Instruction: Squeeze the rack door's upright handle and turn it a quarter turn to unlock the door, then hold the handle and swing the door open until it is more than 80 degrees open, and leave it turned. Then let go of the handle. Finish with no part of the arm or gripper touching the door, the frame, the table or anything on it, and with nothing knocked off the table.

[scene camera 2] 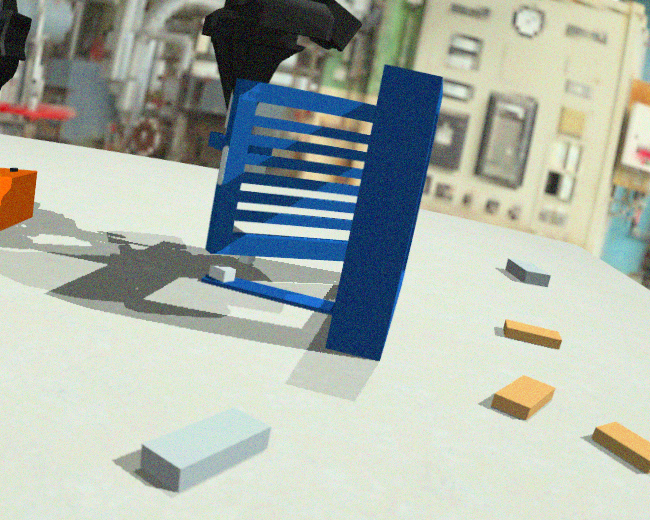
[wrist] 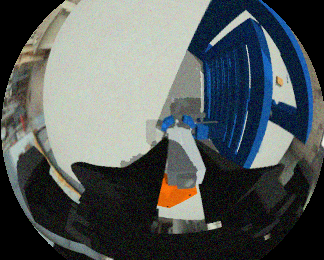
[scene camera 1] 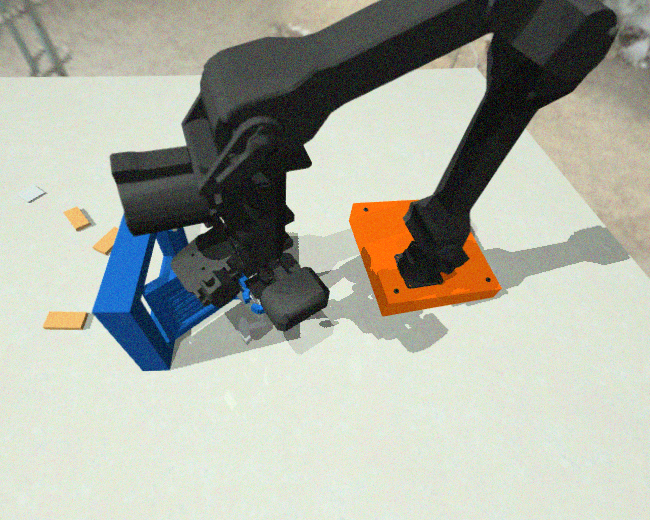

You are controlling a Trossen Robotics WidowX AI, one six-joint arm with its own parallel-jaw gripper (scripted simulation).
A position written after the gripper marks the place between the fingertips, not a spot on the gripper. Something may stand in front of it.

Note:
In view: the gripper (scene camera 1: pixel 261 288) and a blue rack (scene camera 2: pixel 393 177).
The gripper is seen too in scene camera 2 (scene camera 2: pixel 238 119) and in the wrist view (wrist: pixel 180 142). The blue rack shows as well in the wrist view (wrist: pixel 227 98) and in scene camera 1 (scene camera 1: pixel 148 339).

